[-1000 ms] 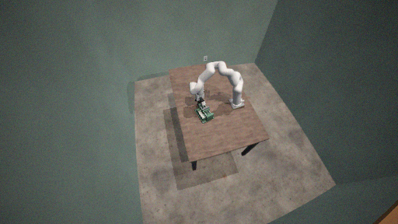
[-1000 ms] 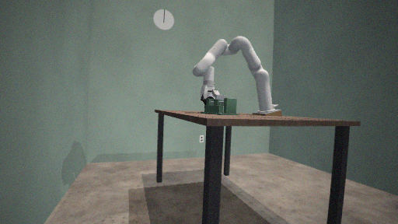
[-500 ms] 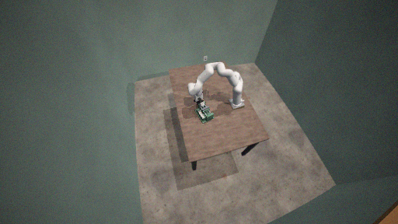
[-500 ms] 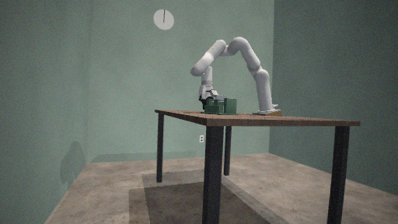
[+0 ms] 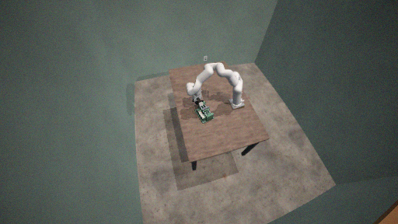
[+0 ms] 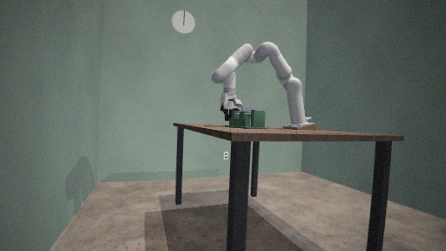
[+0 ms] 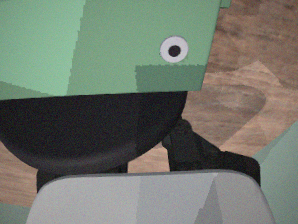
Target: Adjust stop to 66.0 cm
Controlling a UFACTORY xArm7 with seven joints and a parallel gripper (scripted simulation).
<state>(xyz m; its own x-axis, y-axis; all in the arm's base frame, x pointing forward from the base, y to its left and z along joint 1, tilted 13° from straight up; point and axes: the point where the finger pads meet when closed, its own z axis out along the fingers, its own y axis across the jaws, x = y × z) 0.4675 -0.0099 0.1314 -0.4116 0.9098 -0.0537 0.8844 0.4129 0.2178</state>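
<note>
Right now the black handwheel is 20 mm to the left of my hand and 20 mm behind it. From my hand the other things lie so: green stop fixture (130 mm to the left, 80 mm behind, 30 mm above).
</note>
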